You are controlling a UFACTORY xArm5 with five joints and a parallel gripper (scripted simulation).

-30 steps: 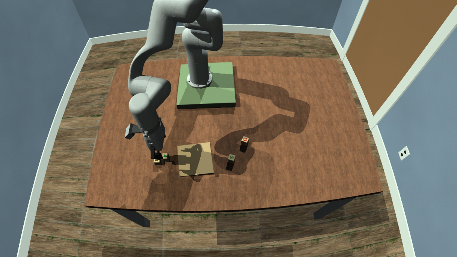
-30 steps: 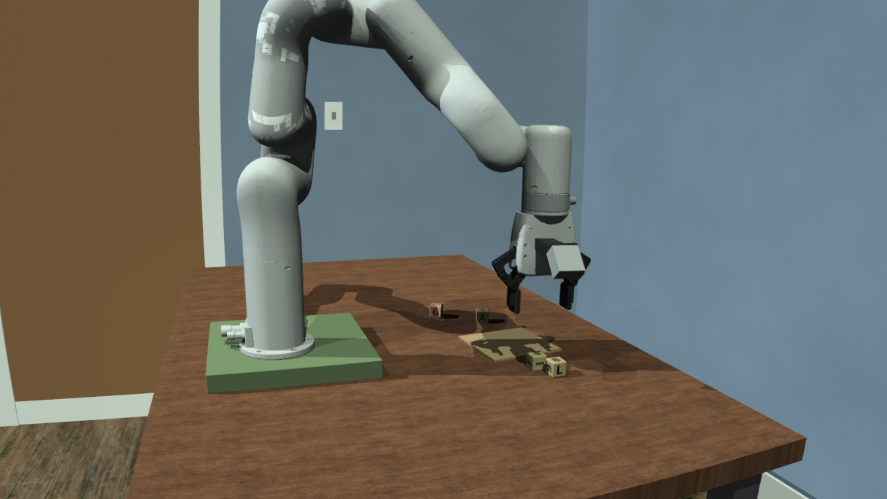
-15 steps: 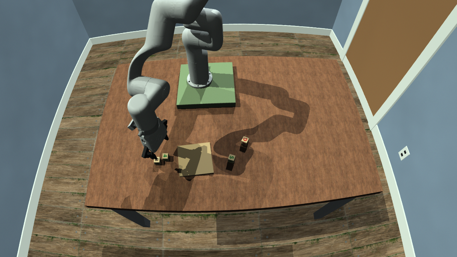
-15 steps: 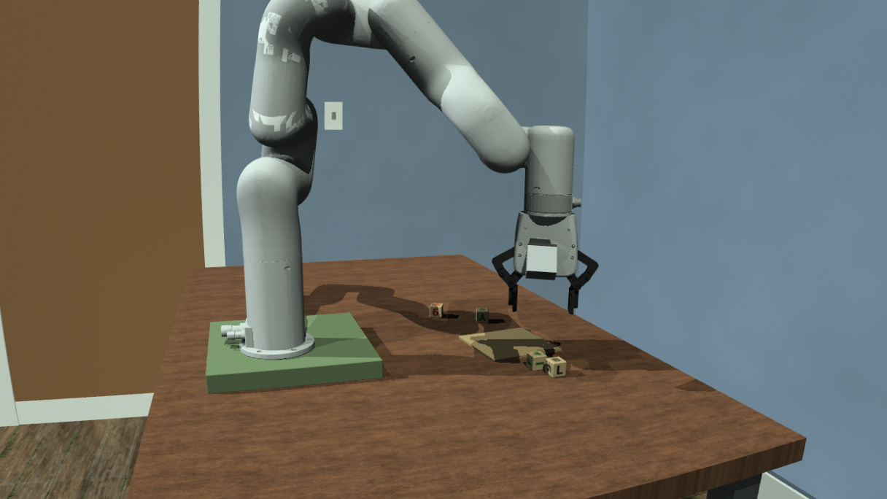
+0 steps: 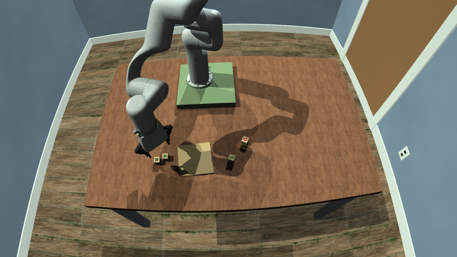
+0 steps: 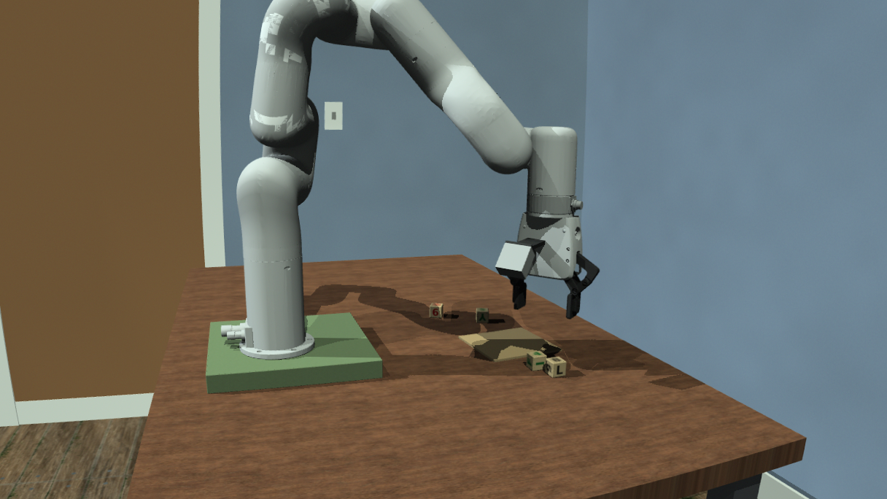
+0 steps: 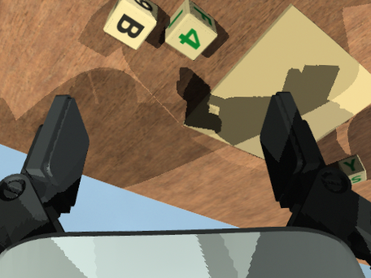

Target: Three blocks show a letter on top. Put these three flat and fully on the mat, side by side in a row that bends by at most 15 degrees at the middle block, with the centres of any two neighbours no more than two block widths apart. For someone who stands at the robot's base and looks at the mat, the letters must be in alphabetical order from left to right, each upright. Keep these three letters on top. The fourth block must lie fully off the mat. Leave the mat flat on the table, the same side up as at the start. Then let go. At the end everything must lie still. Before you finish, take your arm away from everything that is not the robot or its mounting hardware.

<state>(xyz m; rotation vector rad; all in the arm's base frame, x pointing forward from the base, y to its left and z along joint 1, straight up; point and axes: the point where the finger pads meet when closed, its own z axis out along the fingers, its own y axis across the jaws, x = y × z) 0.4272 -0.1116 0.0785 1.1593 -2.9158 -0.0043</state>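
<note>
Right now the cream block is 10 mm behind my hand, 10 mm to the left of it and 100 mm below it. Round my hand: tan mat: 10 mm behind, 130 mm to the left, 110 mm below.
</note>
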